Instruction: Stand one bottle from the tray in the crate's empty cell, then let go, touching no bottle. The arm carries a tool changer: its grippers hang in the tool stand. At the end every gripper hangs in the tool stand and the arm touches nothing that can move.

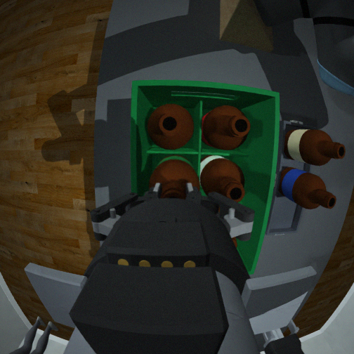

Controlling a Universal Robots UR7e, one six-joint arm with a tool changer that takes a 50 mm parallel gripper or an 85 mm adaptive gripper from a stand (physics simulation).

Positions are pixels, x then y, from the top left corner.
Scene:
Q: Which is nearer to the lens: the cream-labelled bottle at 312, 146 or the adaptive gripper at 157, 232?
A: The adaptive gripper.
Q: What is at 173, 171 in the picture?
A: A brown bottle.

